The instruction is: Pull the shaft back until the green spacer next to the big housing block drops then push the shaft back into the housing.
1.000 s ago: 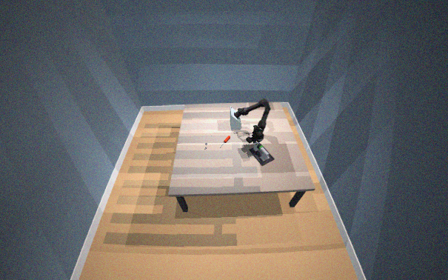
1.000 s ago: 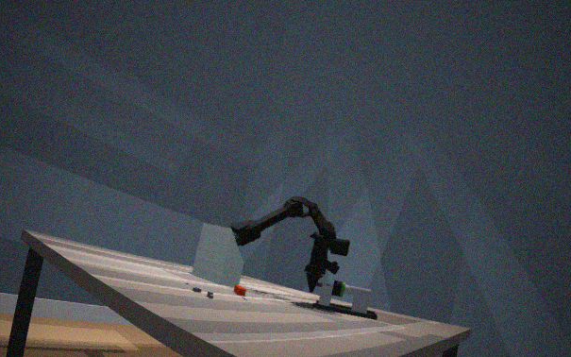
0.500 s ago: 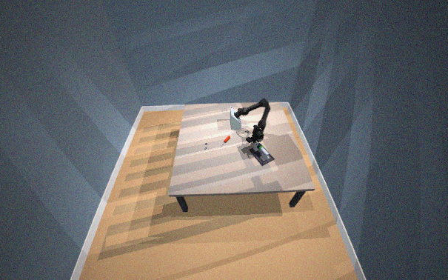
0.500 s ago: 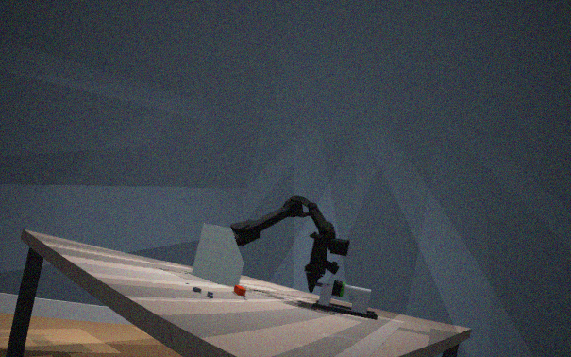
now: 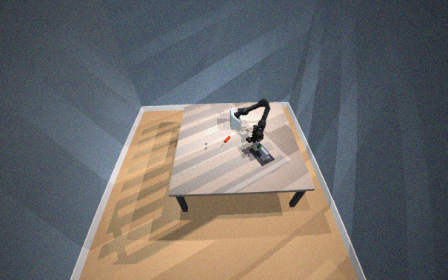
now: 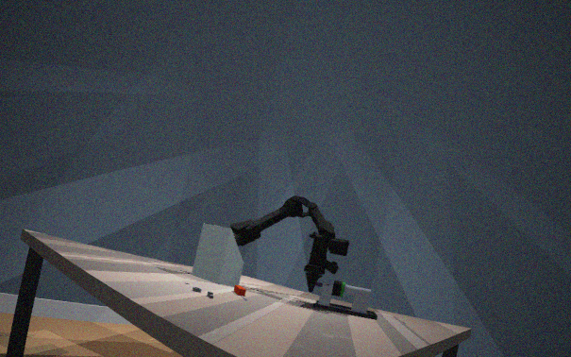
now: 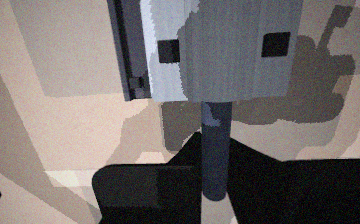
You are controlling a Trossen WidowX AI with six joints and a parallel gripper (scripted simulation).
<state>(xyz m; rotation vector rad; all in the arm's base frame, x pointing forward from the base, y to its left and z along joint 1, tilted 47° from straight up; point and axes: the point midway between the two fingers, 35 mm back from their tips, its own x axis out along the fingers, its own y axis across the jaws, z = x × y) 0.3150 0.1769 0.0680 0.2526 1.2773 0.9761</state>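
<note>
Now: gripper tip 60 mm short of the dark blue shaft, 30 mm to the right of it and 30 mm below it. Round my gripper tip: green spacer: 100 mm ahead, 50 mm to the left, 30 mm above; dark spacer: 80 mm ahead, 40 mm to the left, 30 mm above; red-handled screwdriver: 300 mm to the right, 50 mm behind, 40 mm below.
</note>
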